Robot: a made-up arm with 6 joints. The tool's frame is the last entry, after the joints. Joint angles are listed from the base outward. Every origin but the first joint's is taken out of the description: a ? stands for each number. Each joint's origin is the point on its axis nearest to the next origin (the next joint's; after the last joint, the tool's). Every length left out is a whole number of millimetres.
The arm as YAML. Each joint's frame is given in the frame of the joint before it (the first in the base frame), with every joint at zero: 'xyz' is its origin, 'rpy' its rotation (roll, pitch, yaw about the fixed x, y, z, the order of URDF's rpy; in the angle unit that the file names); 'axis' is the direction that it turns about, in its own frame. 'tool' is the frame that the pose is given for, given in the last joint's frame.
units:
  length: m
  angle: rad
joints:
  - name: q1
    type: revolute
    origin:
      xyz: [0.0, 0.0, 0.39]
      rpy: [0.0, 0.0, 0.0]
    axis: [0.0, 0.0, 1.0]
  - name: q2
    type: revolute
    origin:
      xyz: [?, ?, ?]
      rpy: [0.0, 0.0, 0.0]
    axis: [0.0, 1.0, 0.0]
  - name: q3
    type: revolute
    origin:
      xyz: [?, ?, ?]
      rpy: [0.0, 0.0, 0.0]
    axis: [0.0, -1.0, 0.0]
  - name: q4
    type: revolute
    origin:
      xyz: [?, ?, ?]
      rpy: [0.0, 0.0, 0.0]
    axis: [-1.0, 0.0, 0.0]
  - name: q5
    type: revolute
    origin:
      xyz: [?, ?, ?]
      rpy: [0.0, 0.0, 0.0]
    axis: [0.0, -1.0, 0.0]
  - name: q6
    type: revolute
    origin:
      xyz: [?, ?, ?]
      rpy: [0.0, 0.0, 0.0]
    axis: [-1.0, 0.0, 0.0]
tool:
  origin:
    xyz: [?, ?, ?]
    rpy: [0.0, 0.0, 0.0]
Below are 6 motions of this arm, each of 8 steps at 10 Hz.
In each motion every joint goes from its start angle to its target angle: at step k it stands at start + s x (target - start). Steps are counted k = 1, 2, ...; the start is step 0. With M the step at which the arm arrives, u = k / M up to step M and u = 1 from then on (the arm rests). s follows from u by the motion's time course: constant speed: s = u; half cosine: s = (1 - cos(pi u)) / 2; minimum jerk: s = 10 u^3 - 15 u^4 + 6 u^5.
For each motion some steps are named. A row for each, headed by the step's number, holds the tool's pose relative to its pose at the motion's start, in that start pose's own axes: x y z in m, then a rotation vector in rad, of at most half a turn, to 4 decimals.
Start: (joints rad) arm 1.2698 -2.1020 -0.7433 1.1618 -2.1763 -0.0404
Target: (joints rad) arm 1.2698 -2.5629 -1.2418 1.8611 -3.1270 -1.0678
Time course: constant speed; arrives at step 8
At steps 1, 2, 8:
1: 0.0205 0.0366 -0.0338 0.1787 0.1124 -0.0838
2: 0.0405 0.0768 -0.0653 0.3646 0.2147 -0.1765
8: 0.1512 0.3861 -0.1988 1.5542 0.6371 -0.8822

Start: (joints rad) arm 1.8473 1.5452 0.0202 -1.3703 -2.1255 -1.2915
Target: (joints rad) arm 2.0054 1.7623 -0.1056 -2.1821 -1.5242 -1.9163
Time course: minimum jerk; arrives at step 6
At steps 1, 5, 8:
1: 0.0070 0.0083 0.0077 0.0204 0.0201 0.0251
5: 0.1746 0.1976 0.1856 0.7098 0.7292 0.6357
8: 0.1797 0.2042 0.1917 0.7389 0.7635 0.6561

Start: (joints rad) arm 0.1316 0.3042 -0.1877 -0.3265 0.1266 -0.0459
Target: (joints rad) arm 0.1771 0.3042 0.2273 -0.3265 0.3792 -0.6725
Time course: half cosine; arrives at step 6
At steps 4, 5, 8:
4: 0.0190 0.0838 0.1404 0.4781 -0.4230 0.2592
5: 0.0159 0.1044 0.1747 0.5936 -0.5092 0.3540
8: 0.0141 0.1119 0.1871 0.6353 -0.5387 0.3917

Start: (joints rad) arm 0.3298 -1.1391 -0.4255 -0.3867 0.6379 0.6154
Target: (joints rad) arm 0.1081 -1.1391 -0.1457 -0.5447 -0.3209 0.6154
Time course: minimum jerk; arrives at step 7
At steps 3, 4, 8:
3: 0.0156 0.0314 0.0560 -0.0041 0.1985 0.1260
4: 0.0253 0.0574 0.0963 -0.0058 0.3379 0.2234
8: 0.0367 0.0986 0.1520 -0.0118 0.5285 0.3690

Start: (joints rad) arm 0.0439 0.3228 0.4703 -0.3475 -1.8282 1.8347
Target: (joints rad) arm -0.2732 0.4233 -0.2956 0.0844 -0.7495 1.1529
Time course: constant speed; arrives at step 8
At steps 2, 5, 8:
2: 0.0688 0.0276 -0.0960 0.3212 0.1066 -0.0670
5: 0.1733 0.1018 -0.2181 0.7093 0.2730 -0.1686
8: 0.2770 0.2053 -0.3049 0.9831 0.3995 -0.2819

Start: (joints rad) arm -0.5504 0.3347 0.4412 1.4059 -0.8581 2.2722
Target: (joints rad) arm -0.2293 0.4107 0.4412 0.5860 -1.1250 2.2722
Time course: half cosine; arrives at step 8
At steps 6, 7, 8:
6: -0.0282 -0.1864 0.0374 0.2418 -0.5386 -0.4463
7: -0.0386 -0.2157 0.0461 0.2498 -0.6162 -0.5039
8: -0.0428 -0.2262 0.0493 0.2514 -0.6438 -0.5240

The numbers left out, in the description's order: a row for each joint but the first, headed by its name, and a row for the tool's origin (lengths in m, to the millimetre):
q2: 0.0 0.0 0.0
q3: 0.0 0.0 0.948
q4: 0.511 0.0 0.0
q5: 0.0 -0.202 0.0
q6: 0.0 0.0 0.0
tool: 0.0 0.0 0.0

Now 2 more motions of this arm.
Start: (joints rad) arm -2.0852 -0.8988 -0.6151 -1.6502 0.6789 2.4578
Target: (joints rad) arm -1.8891 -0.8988 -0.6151 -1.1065 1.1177 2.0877
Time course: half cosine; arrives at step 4
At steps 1, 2, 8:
1: 0.0137 -0.0114 -0.0123 -0.0008 -0.0021 -0.0587
2: 0.0495 -0.0401 -0.0372 0.0159 -0.0355 -0.2130
8: 0.1054 -0.0820 -0.0593 0.0879 -0.1510 -0.4456

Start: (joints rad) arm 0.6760 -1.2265 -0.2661 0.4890 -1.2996 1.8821
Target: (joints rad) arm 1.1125 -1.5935 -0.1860 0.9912 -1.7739 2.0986
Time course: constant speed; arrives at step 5
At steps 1, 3, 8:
1: -0.0169 0.0819 -0.0381 -0.0436 0.0276 0.0034
3: -0.0092 0.2653 -0.1169 -0.0765 0.0682 0.0260
8: 0.0586 0.4623 -0.1884 -0.0478 0.0667 0.0724

